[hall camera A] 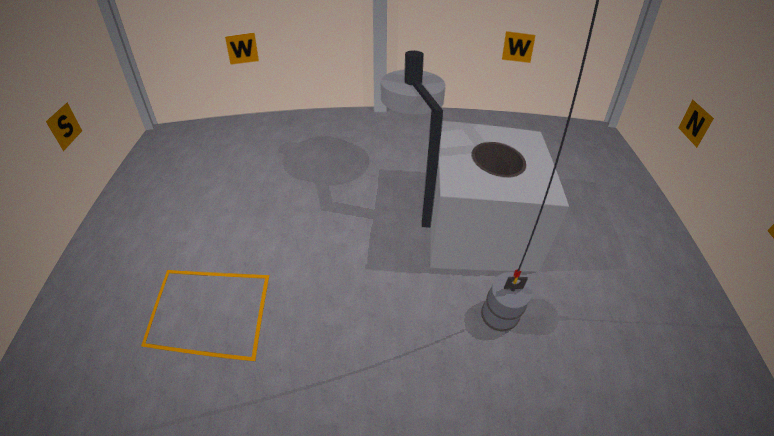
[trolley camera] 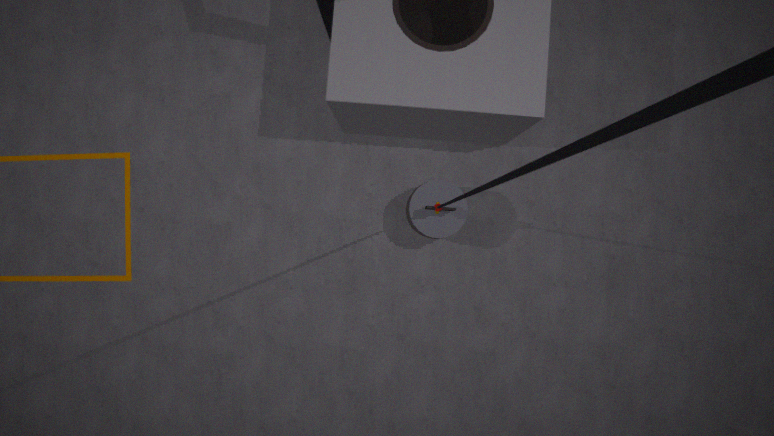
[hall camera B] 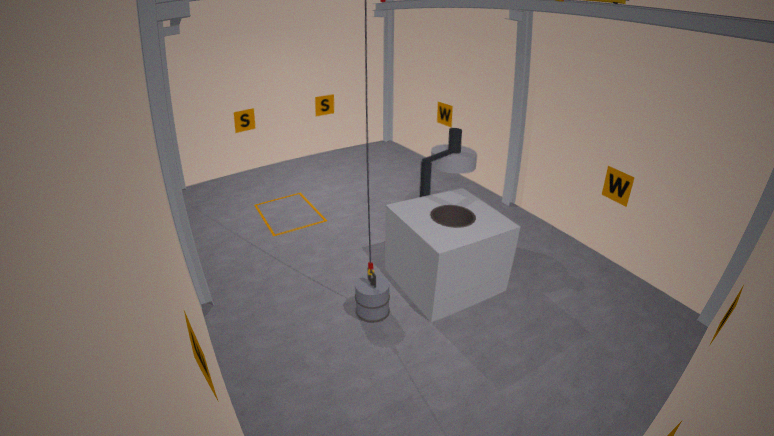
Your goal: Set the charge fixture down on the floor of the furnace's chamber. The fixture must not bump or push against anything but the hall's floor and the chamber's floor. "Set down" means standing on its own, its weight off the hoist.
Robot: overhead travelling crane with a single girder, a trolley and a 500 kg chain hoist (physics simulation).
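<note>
The charge fixture [hall camera A: 504, 311] [hall camera B: 372, 304] [trolley camera: 438, 226], a grey drum with dark bands and a dark lifting plate on top, hangs upright low above the hall floor; its shadows fall beside it. My hook [hall camera A: 516, 278] [hall camera B: 371, 272] [trolley camera: 437, 207], under a red block, is engaged in that plate, and the chain runs up taut. The furnace [hall camera A: 487, 232] [hall camera B: 471, 270] [trolley camera: 379, 70] is a white block, apart from the fixture, on the W side of it. Its chamber [hall camera A: 498, 159] [hall camera B: 452, 216] [trolley camera: 444, 16] is open at the top through a dark round mouth; the chamber floor is hidden.
The grey lid [hall camera A: 398, 100] [hall camera B: 464, 162] is swung clear of the mouth, held up by a black arm [hall camera A: 433, 167] [hall camera B: 425, 178] beside the furnace's S side. An orange rectangle [hall camera A: 261, 319] [hall camera B: 313, 206] [trolley camera: 127, 216] is marked on the floor towards S. Steel columns stand along the walls.
</note>
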